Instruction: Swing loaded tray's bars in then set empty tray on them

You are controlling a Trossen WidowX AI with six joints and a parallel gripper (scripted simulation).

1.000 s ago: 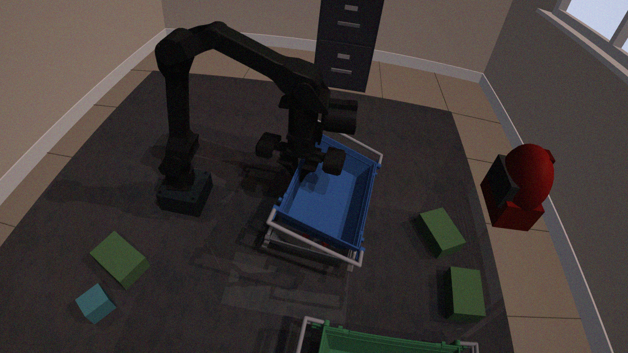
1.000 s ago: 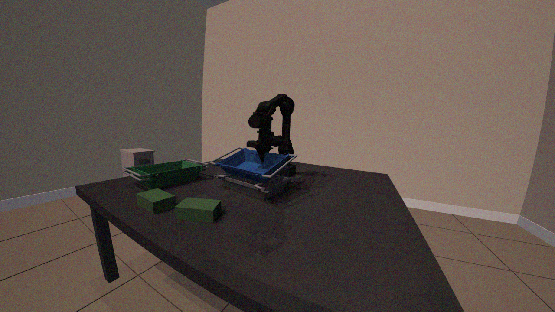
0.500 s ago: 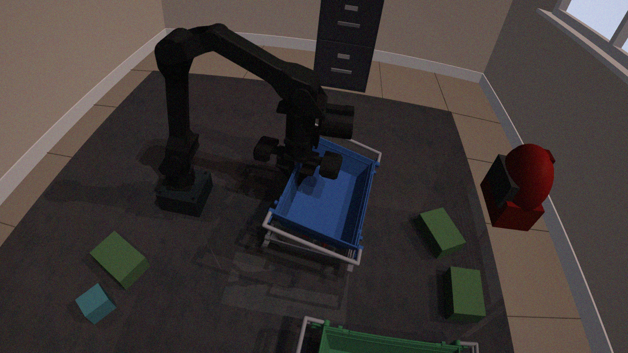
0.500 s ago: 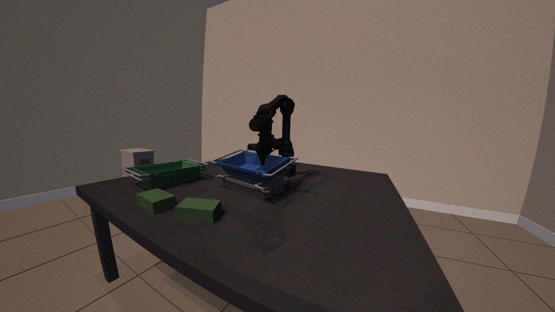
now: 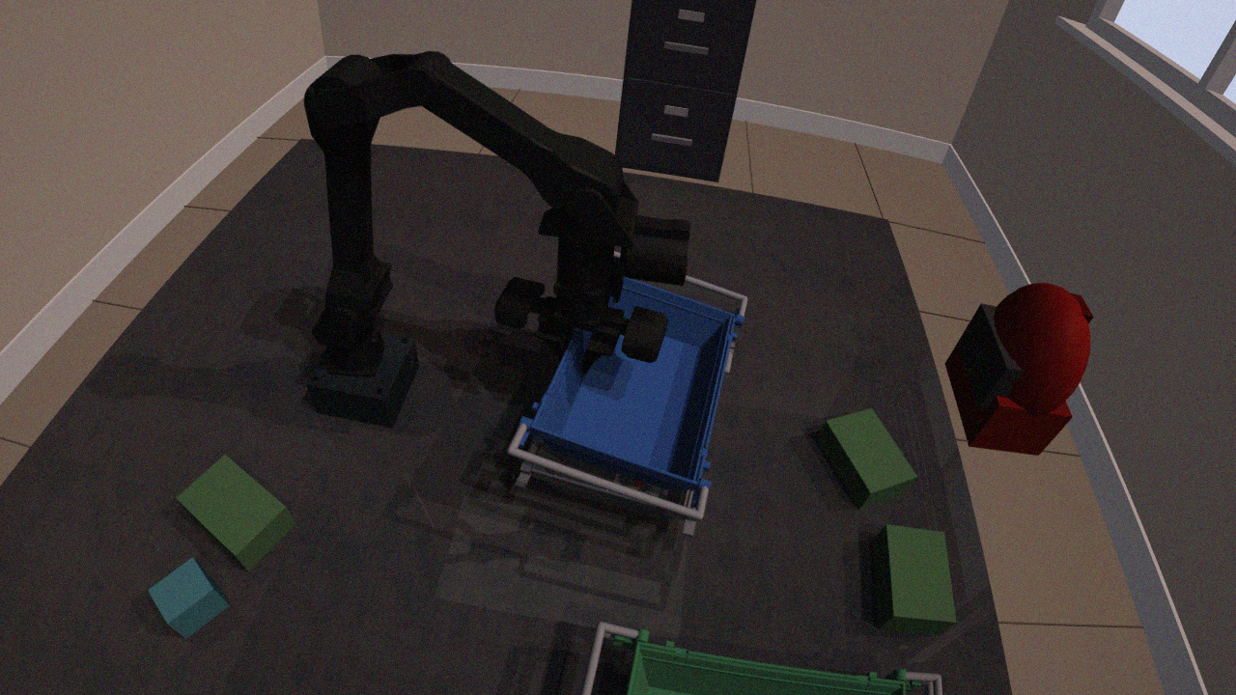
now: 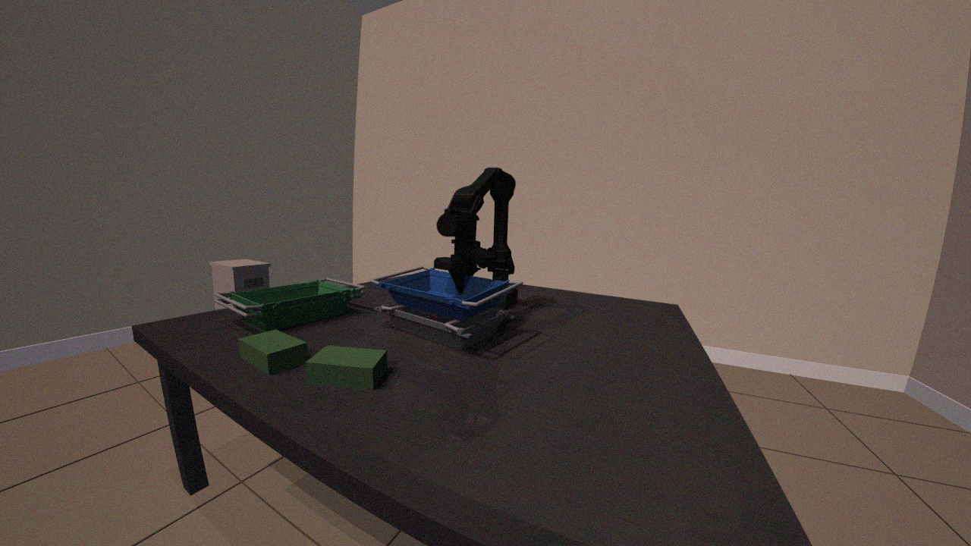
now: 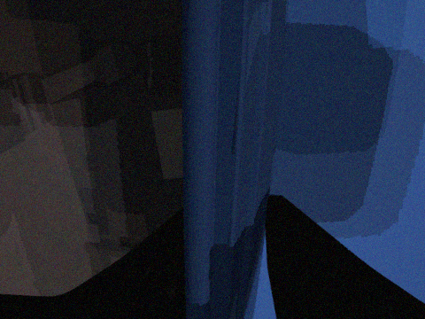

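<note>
The blue tray lies 8 cm ahead of my gripper tip, 2 cm to the right of it and 2 cm above it. Round my gripper tip: teal cube: 42 cm behind, 30 cm to the right, 7 cm below.
</note>
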